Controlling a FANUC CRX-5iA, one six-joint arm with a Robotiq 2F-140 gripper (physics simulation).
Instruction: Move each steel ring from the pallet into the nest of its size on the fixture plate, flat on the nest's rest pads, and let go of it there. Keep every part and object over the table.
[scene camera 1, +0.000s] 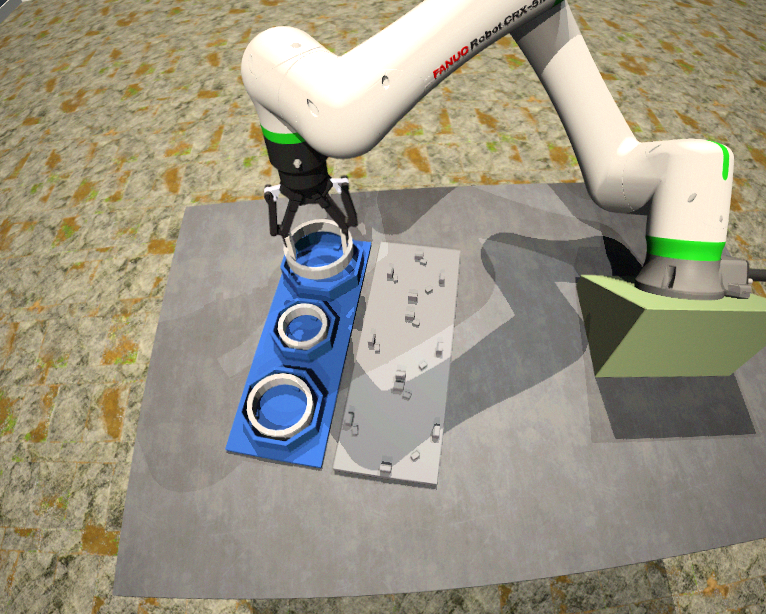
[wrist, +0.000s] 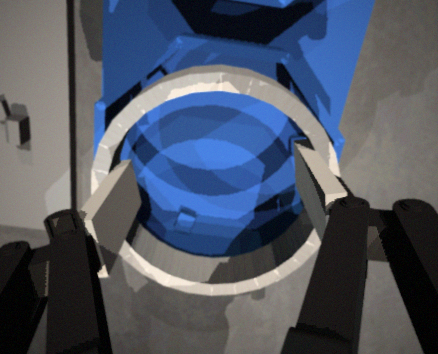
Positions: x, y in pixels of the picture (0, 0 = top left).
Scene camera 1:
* my gripper: 319, 253
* steel ring: 335, 268
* grey fixture plate: 391, 428
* blue pallet: 326, 372
